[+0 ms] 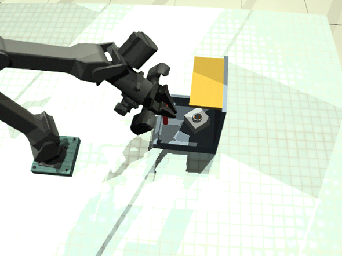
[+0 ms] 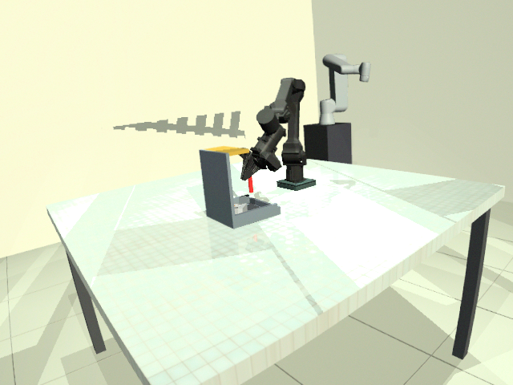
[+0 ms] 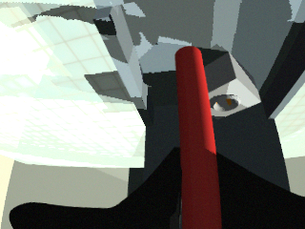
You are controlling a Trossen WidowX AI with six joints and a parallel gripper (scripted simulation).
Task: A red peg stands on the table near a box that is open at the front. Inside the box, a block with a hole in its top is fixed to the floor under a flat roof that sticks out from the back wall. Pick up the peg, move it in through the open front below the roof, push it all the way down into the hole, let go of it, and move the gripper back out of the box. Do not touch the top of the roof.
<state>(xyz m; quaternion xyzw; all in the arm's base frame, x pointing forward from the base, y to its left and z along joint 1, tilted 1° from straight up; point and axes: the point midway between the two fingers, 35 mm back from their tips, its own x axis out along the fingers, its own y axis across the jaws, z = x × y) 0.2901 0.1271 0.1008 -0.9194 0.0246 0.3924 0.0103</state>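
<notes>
Right now my gripper tip is 11 cm short of the back wall, 3 cm to the right of it and 1 cm below it. The rest, counted from my gripper tip: roof 10 cm above, 7 cm ahead, 3 cm to the left; then red peg 3 cm behind, 1 cm below.
</notes>
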